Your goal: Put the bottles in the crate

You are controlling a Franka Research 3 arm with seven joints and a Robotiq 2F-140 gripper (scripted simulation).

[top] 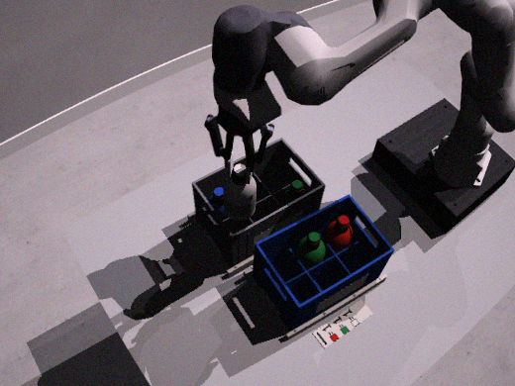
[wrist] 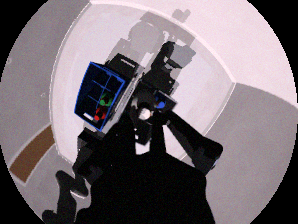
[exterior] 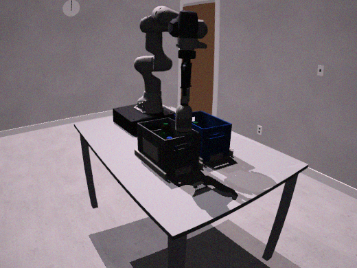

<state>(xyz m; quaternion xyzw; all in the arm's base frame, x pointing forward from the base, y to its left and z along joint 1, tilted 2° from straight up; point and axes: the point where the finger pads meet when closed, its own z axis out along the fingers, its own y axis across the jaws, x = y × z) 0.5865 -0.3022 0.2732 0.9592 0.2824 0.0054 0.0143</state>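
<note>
Now: the white-labelled bottle 80 mm below my hand. Round my hand: black crate (90 mm behind, 20 mm to the right, 260 mm below); blue crate (70 mm behind, 210 mm to the left, 260 mm below); blue-label bottle (10 mm behind, 80 mm to the right, 250 mm below).
</note>
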